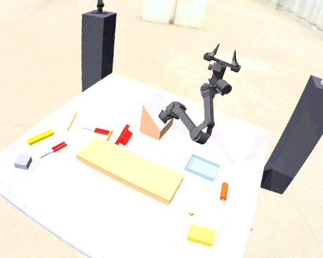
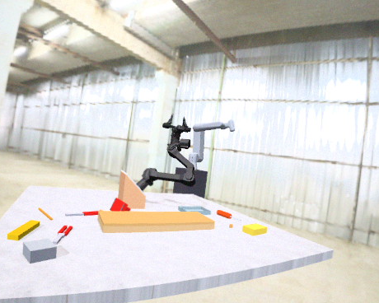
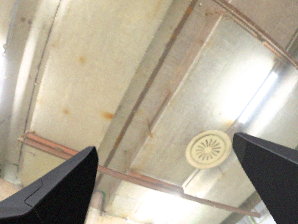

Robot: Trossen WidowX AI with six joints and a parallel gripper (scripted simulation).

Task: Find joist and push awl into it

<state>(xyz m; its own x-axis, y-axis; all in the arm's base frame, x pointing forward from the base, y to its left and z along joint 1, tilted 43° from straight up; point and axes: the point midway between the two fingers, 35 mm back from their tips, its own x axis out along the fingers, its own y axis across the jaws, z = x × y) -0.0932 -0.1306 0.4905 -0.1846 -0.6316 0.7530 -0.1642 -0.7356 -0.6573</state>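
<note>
My gripper tip is 58 cm above the red stud finder, 38 cm to the left of it and 20 cm short of it. The rest, counted from my gripper tip: yellow pad 62 cm ahead, 59 cm below, 15 cm to the left; tray 59 cm below, 22 cm ahead, 7 cm to the left; awl 59 cm below, 49 cm to the right, 19 cm ahead.
</note>
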